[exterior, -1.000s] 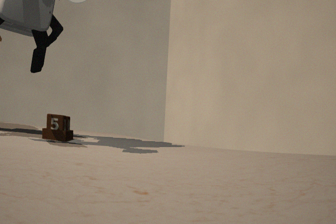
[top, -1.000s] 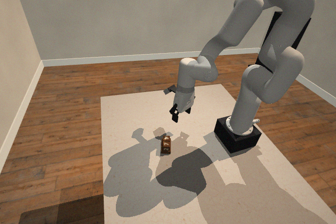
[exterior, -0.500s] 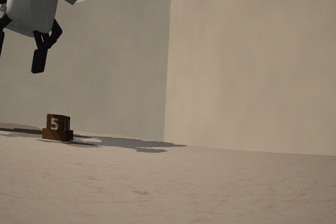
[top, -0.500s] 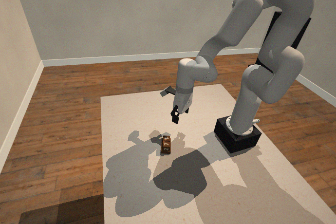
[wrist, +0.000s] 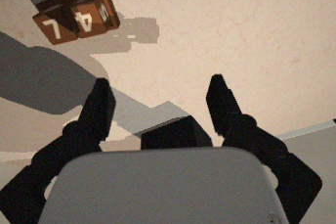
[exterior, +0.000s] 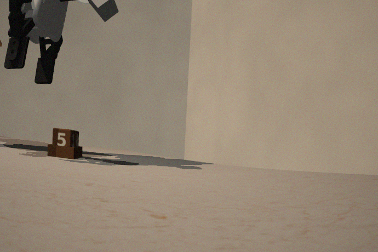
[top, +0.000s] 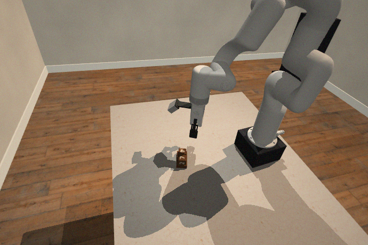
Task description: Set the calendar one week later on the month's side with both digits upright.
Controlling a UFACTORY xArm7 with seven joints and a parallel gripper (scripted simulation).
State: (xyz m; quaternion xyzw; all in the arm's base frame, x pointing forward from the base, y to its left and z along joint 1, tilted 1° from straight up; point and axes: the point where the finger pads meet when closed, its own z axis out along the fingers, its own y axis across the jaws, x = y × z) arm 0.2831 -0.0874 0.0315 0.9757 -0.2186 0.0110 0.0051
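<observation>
Now: hand 70 mm short of the brown calendar tray, 70 mm to the right of it and 110 mm above it.
</observation>
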